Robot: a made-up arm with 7 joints.
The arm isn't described. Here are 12 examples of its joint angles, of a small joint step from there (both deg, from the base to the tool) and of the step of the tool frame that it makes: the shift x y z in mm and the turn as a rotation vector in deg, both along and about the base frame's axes.
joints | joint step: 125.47 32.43 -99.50 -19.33 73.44 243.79 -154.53 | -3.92 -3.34 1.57 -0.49 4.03 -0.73 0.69
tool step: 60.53 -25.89 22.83 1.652 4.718 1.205
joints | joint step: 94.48 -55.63 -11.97 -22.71 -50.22 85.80 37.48 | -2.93 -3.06 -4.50 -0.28 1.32 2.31 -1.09
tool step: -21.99 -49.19 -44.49 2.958 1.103 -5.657
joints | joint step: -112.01 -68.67 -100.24 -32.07 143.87 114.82 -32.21 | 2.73 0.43 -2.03 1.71 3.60 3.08 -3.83
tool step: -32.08 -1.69 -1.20 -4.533 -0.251 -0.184
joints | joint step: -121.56 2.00 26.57 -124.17 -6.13 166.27 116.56 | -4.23 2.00 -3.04 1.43 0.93 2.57 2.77
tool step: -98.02 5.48 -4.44 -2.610 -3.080 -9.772
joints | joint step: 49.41 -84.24 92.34 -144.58 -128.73 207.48 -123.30 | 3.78 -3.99 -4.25 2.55 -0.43 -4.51 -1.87
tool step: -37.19 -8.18 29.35 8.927 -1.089 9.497
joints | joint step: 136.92 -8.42 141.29 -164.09 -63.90 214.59 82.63 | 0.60 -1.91 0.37 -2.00 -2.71 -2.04 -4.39
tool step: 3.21 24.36 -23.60 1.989 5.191 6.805
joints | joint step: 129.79 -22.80 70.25 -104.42 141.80 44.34 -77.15 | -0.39 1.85 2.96 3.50 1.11 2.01 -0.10
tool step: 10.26 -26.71 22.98 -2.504 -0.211 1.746
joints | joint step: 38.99 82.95 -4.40 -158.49 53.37 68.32 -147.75 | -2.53 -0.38 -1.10 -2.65 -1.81 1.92 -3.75
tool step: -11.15 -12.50 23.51 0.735 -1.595 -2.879
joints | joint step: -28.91 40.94 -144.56 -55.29 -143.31 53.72 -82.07 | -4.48 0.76 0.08 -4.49 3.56 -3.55 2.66
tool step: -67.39 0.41 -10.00 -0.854 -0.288 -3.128
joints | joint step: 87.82 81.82 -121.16 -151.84 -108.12 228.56 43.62 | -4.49 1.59 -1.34 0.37 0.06 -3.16 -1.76
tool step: -0.39 -29.42 6.59 -5.467 -1.230 -4.001
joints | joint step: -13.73 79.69 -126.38 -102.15 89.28 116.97 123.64 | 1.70 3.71 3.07 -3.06 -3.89 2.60 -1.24
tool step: 22.08 -17.42 -54.21 3.713 6.041 -2.358
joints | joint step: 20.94 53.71 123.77 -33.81 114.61 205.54 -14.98 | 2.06 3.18 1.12 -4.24 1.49 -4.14 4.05
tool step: -28.42 50.75 -20.90 3.663 4.813 7.068
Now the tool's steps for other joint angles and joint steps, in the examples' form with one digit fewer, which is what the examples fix.
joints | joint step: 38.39 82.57 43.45 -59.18 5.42 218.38 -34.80 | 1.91 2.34 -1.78 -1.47 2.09 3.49 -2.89
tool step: -39.1 -2.0 -53.9 -3.83 -0.92 -0.45
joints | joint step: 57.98 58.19 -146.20 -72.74 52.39 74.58 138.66 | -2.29 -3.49 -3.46 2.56 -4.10 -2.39 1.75
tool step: -56.2 -31.5 38.7 0.37 -1.74 -7.97
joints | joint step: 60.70 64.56 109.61 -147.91 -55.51 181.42 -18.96 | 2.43 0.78 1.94 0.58 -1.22 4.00 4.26
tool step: 7.4 -20.4 20.5 -4.56 4.10 2.19
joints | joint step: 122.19 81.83 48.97 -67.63 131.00 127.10 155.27 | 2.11 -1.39 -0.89 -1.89 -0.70 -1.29 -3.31
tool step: -12.8 -36.1 2.7 4.54 -0.20 2.44
